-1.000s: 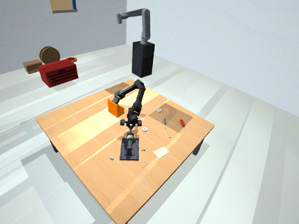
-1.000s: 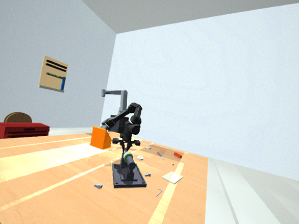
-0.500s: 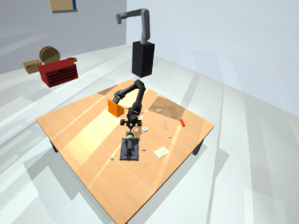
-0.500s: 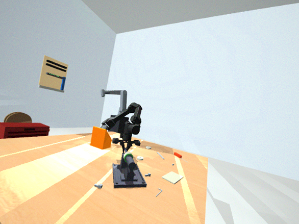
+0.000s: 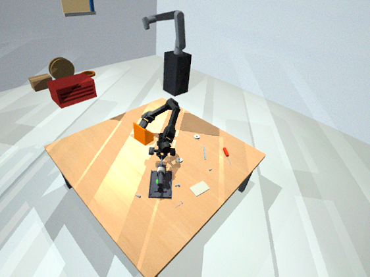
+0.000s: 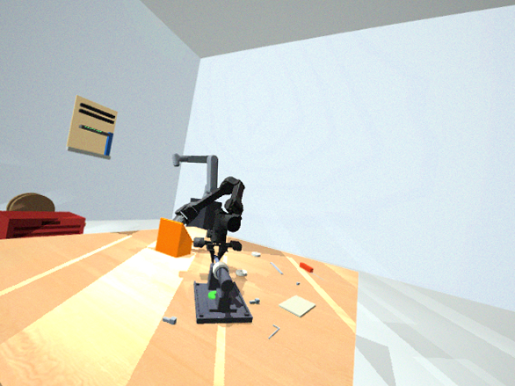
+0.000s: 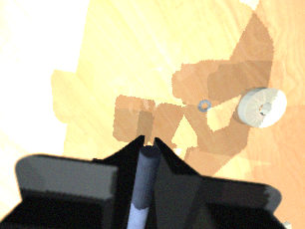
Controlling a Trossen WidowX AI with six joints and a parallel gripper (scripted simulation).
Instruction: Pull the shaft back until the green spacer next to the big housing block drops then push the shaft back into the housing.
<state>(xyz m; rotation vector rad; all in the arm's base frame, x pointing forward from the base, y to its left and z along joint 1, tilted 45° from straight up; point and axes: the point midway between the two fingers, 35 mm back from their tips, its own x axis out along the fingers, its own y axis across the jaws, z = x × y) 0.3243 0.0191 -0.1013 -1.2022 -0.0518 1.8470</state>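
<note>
Now: gripper tip 50 mm to the left of the grey-blue shaft, 50 mm short of it and 30 mm below it. From my gripper tip the other things lie so: grey plate (340 mm ahead, 50 mm to the left, 40 mm below); white disc (450 mm to the left, 60 mm behind, 40 mm below); green spacer (120 mm to the right, 120 mm ahead, 40 mm below).
</note>
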